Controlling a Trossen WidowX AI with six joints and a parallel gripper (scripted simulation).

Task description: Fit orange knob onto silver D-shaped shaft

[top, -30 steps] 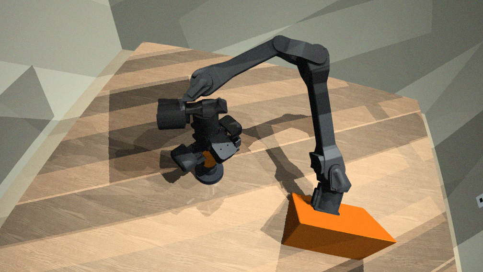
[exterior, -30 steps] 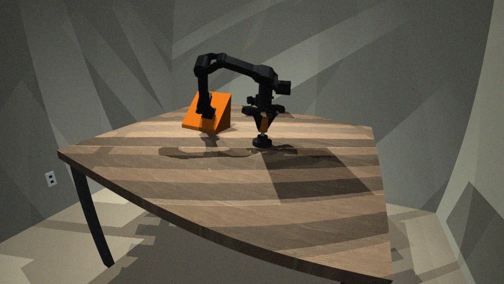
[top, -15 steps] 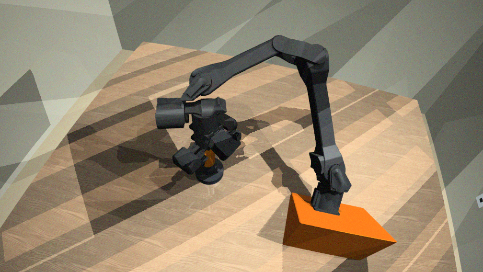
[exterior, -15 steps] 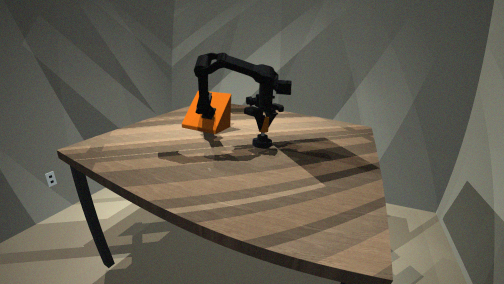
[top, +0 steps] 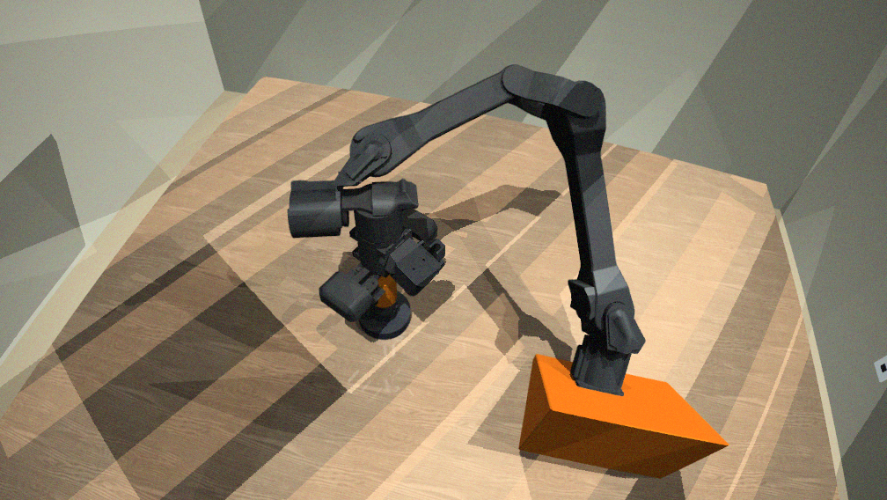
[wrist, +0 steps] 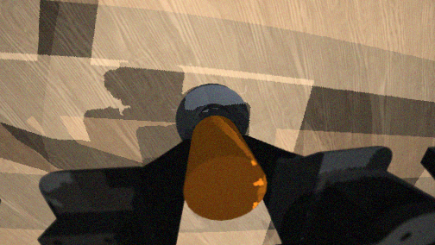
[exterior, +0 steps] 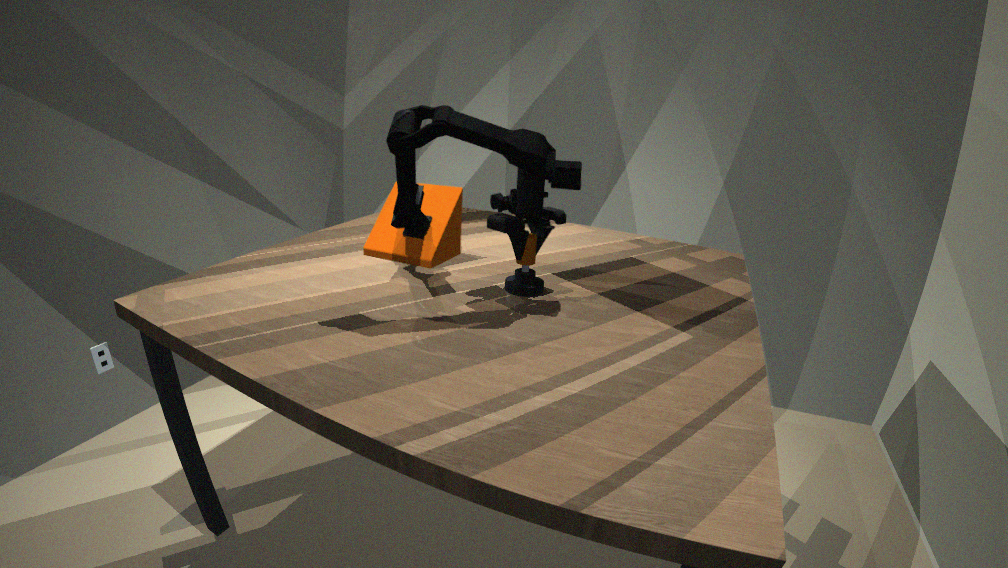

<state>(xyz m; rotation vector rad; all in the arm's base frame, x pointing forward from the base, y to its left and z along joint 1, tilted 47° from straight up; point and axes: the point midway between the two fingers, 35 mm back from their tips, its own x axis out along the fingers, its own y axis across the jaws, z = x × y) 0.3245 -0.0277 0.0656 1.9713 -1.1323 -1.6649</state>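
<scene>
Right now the orange knob is 3 cm above my gripper tip. From my gripper tip the other things lie so: round pedestal 4 cm below.
</scene>
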